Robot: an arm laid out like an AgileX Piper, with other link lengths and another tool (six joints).
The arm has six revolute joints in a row. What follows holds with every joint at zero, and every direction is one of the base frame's.
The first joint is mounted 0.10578 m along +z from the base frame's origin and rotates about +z.
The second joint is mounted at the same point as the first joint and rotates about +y.
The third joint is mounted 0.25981 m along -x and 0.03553 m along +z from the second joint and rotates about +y.
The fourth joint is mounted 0.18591 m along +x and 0.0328 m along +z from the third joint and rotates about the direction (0.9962, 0, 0.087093).
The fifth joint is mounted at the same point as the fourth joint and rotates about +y.
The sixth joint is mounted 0.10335 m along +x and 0.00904 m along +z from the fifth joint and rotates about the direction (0.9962, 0, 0.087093).
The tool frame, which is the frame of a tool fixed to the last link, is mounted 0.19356 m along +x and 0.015 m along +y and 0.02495 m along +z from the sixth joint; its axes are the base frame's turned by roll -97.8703, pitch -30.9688 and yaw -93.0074 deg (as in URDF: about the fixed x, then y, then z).
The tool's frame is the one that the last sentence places.
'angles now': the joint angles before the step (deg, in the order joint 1, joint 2, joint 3, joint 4, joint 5, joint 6). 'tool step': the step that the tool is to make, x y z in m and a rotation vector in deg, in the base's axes. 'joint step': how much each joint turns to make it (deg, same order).
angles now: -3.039 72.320 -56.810 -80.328 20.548 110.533
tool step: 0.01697 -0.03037 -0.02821 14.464 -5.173 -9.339
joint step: 0.000 7.930 -0.382 -12.430 4.856 31.456
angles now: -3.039 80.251 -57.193 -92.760 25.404 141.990
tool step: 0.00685 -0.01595 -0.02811 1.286 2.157 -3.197
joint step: -0.734 4.783 0.000 -2.895 2.089 5.403
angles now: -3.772 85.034 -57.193 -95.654 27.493 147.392
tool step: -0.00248 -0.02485 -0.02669 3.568 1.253 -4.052
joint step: -3.439 3.361 0.000 -0.230 -0.683 4.053
